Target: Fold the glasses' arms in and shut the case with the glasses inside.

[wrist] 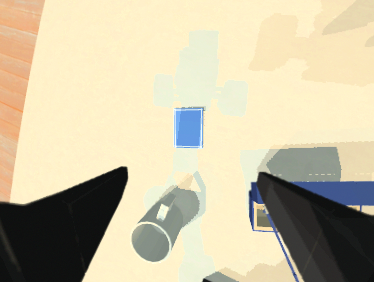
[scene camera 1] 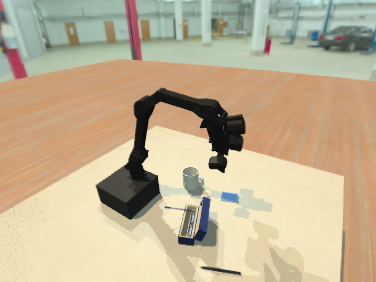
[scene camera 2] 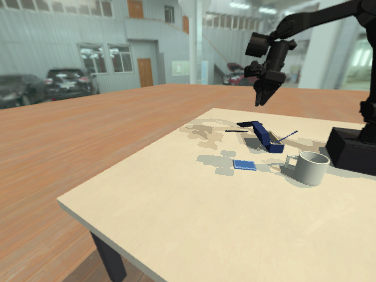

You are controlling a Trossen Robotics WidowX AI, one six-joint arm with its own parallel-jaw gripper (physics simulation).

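Frame: origin at the arm's base, x left, y back, z up, level; millimetres.
Where they show: gripper, fingertip midpoint: (wrist: 193, 175) (scene camera 2: 258, 106); arm's base at its link origin: (scene camera 1: 137, 175) (scene camera 2: 372, 142).
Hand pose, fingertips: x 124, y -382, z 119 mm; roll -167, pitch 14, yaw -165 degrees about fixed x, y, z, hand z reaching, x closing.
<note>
Things, the pixels of their top centre, and the offset from my fingertips. "spot": a spot on its surface instead.
- grey mug at a spot on its surface: (wrist: 151, 242) spot: dx +53, dy +229, dz -180 mm
- flat blue rectangle at a spot on its surface: (wrist: 188, 128) (scene camera 2: 244, 164) (scene camera 1: 229, 196) spot: dx +57, dy -12, dz -219 mm
- dark pen at its top centre: (scene camera 1: 219, 269) (scene camera 2: 237, 130) dx -288, dy -112, dz -215 mm
The navy case (scene camera 1: 187, 240) (scene camera 2: 276, 148) stands open on the pale table top, its lid (scene camera 1: 204, 220) (scene camera 2: 260, 134) (wrist: 330, 192) raised and tilted. The glasses (scene camera 1: 177, 208) (scene camera 2: 289, 135) (wrist: 285, 247) are thin and blue; part of them lies in the case, and one arm sticks out over the side away from the lid. The other arm's position is too small to tell. My gripper (scene camera 1: 218, 170) (scene camera 2: 259, 104) (wrist: 193, 175) is open and empty, pointing down high above the table. In the wrist view its right finger overlaps the case and hides part of it.
A grey mug (scene camera 1: 190, 179) (scene camera 2: 312, 169) (wrist: 151, 242) stands near the case. A flat blue rectangle (scene camera 1: 230, 197) (scene camera 2: 244, 165) (wrist: 188, 128) lies beyond the mug's handle. A dark pen (scene camera 1: 220, 270) (scene camera 2: 236, 131) lies on the case's other side.
</note>
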